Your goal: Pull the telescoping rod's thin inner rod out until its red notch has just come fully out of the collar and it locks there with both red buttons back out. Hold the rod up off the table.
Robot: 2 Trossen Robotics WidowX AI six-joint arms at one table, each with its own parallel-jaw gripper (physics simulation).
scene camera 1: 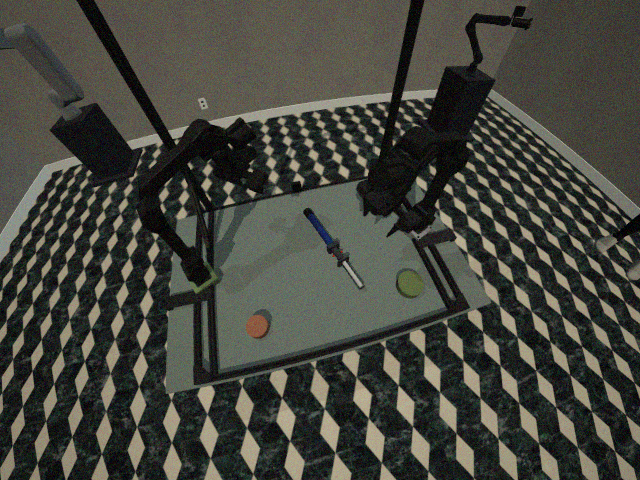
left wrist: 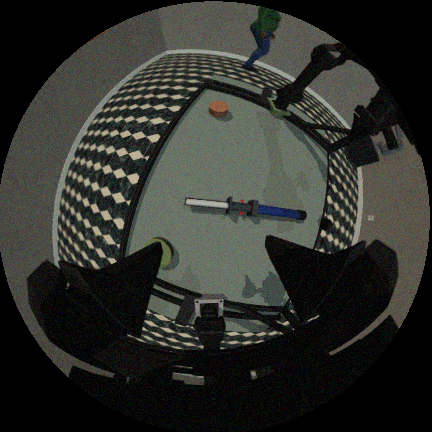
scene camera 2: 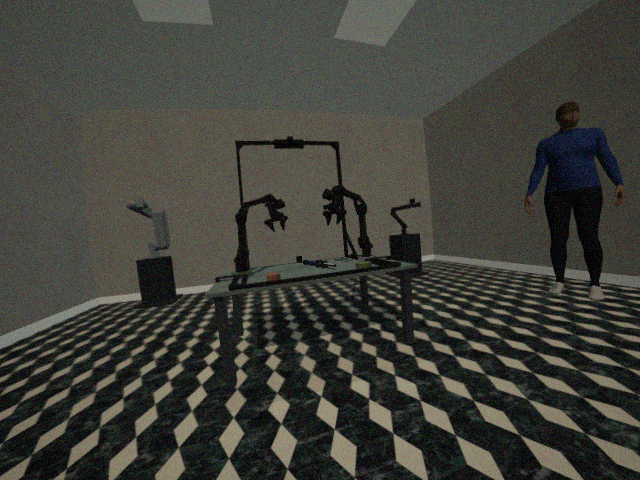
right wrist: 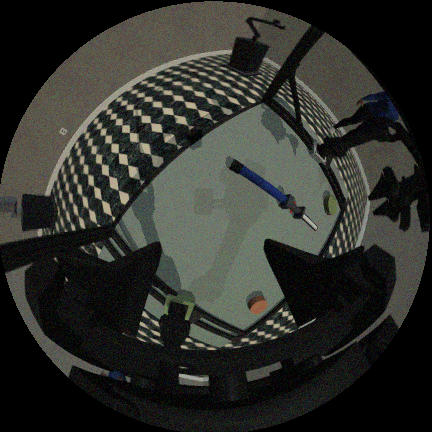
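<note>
The telescoping rod lies on the table, its blue outer tube (scene camera 1: 318,227) (left wrist: 280,211) (right wrist: 262,182) towards the back and its pale inner rod (scene camera 1: 353,273) (left wrist: 207,203) (right wrist: 310,221) towards the front. The dark collar (scene camera 1: 337,252) (left wrist: 247,207) is between them. Red spots of the buttons (left wrist: 242,201) show on both sides of the collar; no red notch can be made out. My left gripper (scene camera 2: 332,223) (left wrist: 213,244) is open and empty, high above the table. My right gripper (scene camera 2: 278,228) (right wrist: 212,246) is open and empty, high above the table at the left of scene camera 2. Neither touches the rod.
An orange disc (scene camera 1: 256,326) (left wrist: 218,109) (right wrist: 258,304) lies at the front left of the table (scene camera 1: 289,294) in scene camera 1. A green disc (scene camera 1: 409,283) (right wrist: 331,204) lies right of the inner rod. Dark rails edge the table. Frame posts (scene camera 1: 401,77) rise behind.
</note>
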